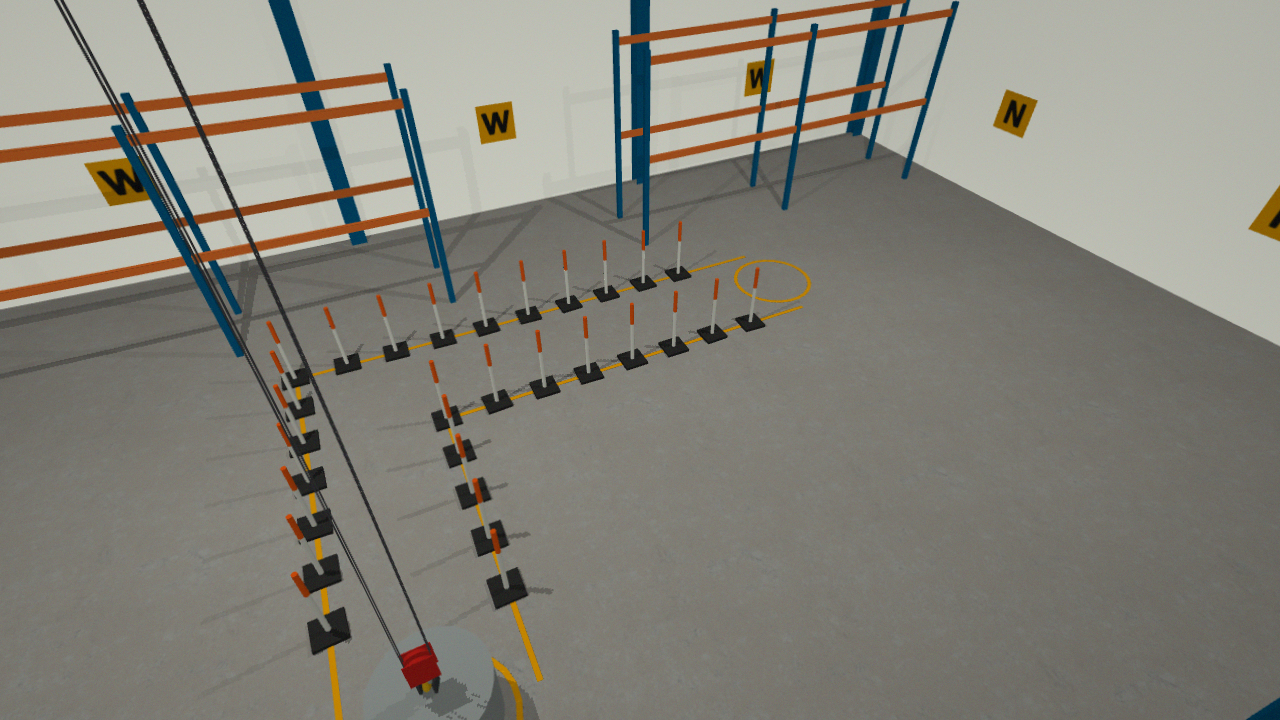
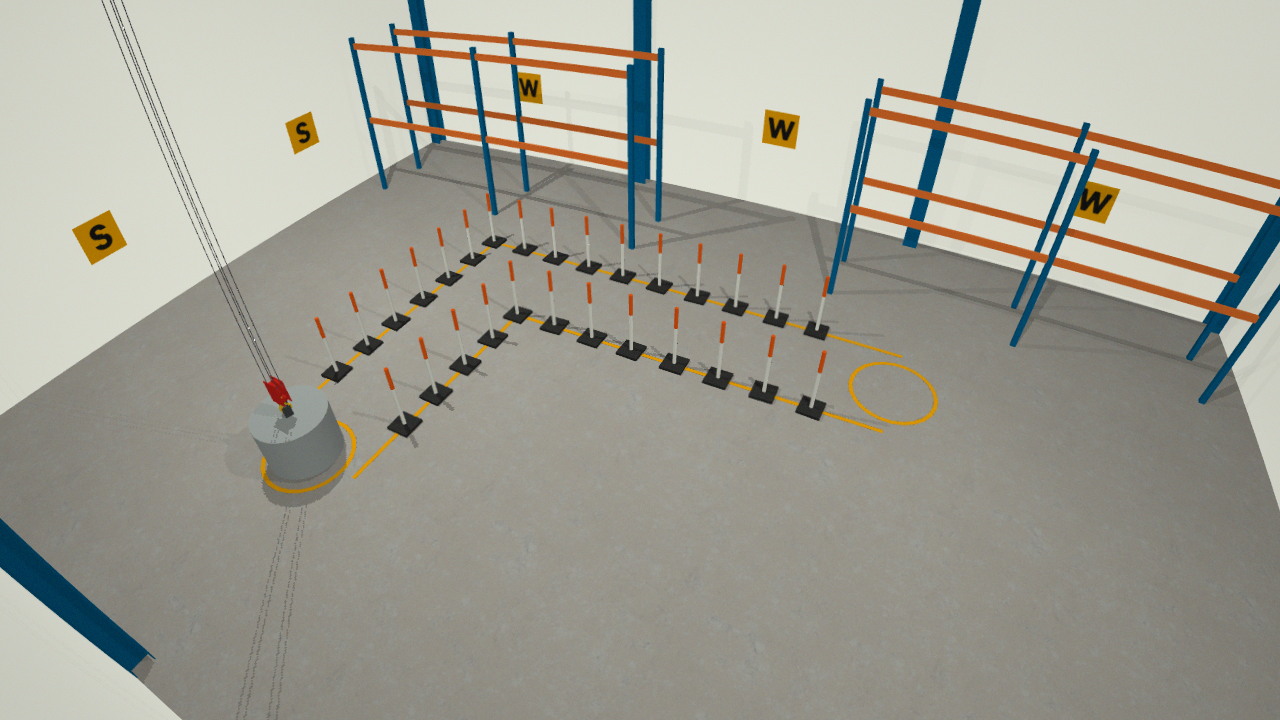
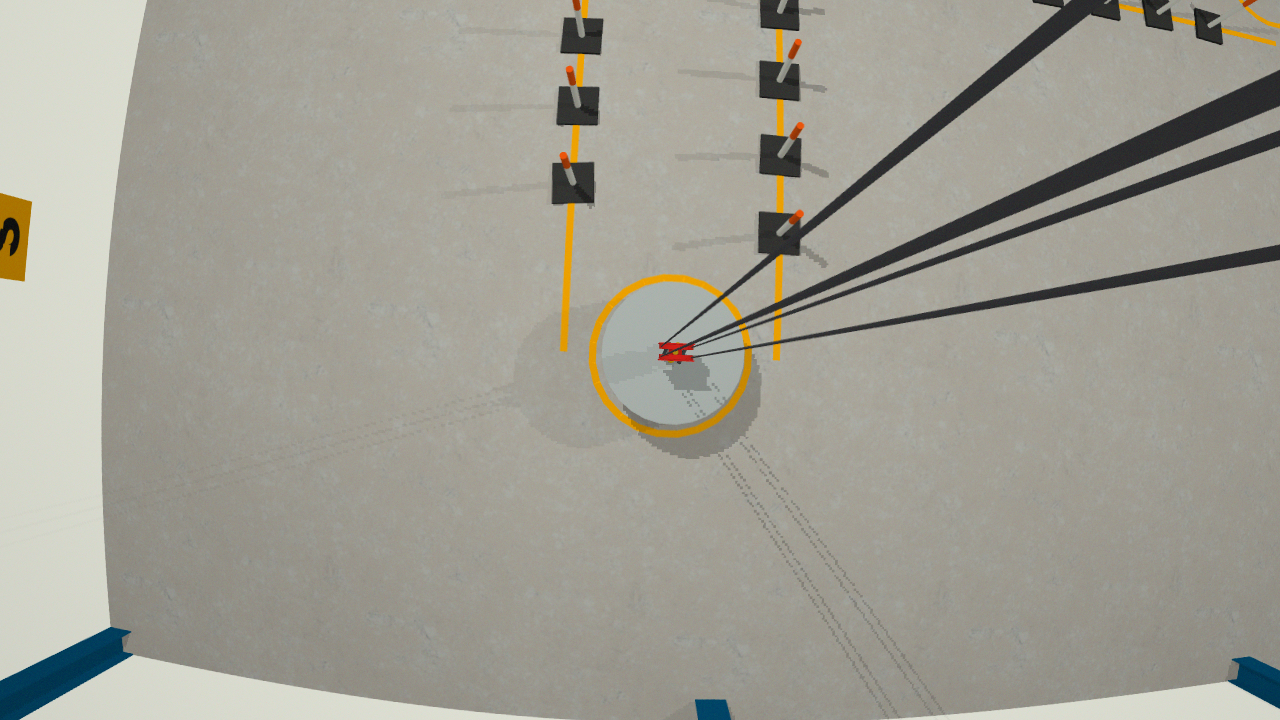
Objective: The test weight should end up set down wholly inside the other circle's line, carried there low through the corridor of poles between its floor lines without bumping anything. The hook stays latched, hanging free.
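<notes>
The test weight (image 1: 469,662) (image 2: 299,452) (image 3: 637,326), a grey cylinder, seems to hang upright just above the floor, over the near orange circle (image 1: 516,689) (image 2: 352,438) (image 3: 592,353). My hook (image 1: 427,687) (image 2: 286,411) (image 3: 675,352), under the red block, is at the middle of its top and shut on it; the latch is too small to make out. The other circle (image 1: 774,301) (image 2: 895,423) lies beyond the corridor's far end. Orange-and-white poles (image 1: 586,344) (image 2: 396,398) (image 3: 572,181) on black bases line the L-shaped corridor along the floor lines (image 1: 528,646) (image 2: 374,458) (image 3: 566,277).
The nearest pole bases stand a little ahead of the weight on both sides. The corridor bends once at a corner. Blue-and-orange racks (image 1: 646,179) (image 2: 631,179) stand along the W wall behind the poles. Blue columns (image 1: 317,116) (image 2: 71,595) (image 3: 62,667) stand at the walls.
</notes>
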